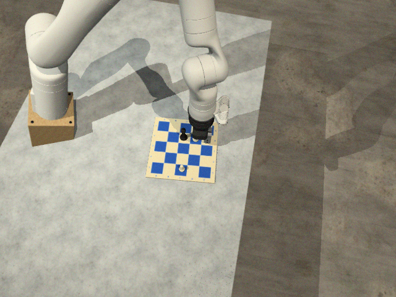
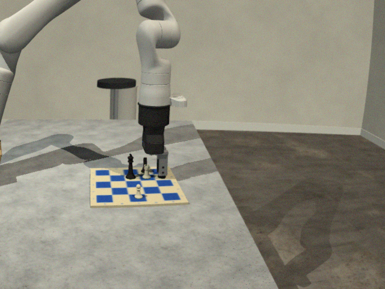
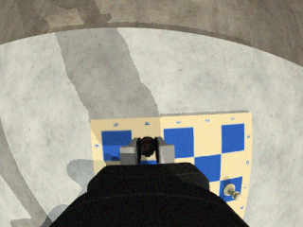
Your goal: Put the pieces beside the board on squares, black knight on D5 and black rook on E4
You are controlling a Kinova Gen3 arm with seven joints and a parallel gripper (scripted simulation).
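The black rook lies 10 mm below my hand. From my hand the other things lie so: white pawn: 110 mm to the right, 70 mm behind, 10 mm below; then cream chessboard: 80 mm behind, 40 mm to the right, 30 mm below; then white rook: 40 mm behind, 10 mm below.
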